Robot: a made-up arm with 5 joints.
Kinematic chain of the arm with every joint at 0, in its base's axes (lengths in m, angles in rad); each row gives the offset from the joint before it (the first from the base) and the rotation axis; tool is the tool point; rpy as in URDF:
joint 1: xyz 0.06 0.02 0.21 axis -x
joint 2: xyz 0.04 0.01 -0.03 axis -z
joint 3: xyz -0.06 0 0.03 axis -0.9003 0.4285 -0.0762
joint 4: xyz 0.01 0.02 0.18 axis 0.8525 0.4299 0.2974
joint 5: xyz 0.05 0 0.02 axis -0.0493 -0.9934 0.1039
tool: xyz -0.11 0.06 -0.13 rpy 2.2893 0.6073 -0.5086
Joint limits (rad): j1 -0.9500..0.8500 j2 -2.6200..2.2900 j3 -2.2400..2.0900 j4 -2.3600..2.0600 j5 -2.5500..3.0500
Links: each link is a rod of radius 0.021 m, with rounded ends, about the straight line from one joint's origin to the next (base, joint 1, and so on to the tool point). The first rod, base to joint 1, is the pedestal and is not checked.
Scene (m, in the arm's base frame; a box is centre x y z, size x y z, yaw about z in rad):
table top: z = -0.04
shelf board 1: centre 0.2 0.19 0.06 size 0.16 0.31 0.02 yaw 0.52
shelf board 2: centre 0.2 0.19 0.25 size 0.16 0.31 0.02 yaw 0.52
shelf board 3: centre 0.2 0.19 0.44 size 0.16 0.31 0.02 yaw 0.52
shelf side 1: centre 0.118 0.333 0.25 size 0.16 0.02 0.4 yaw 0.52
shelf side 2: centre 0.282 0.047 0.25 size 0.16 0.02 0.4 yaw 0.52
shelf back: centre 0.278 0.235 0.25 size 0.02 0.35 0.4 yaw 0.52
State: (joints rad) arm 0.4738 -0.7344 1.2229 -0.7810 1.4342
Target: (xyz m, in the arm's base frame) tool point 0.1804 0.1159 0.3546
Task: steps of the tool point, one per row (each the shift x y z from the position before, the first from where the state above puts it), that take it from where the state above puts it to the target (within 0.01 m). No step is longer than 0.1 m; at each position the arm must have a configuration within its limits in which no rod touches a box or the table.
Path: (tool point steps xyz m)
1: -0.0446 -0.0552 0.0046
2: -0.0698 -0.0446 -0.0001
3: -0.0836 -0.0213 0.0286
4: -0.0635 0.0064 0.0757
5: 0.0422 -0.0222 -0.0300
6: 0.0492 0.0022 -0.0165
7: 0.0447 0.0191 0.0071
8: 0.0290 0.0230 0.0330
9: 0.0049 0.0135 0.0521
10: -0.0230 -0.0035 0.0563
11: 0.0391 0.0287 0.0041
12: 0.0416 0.0175 -0.0041

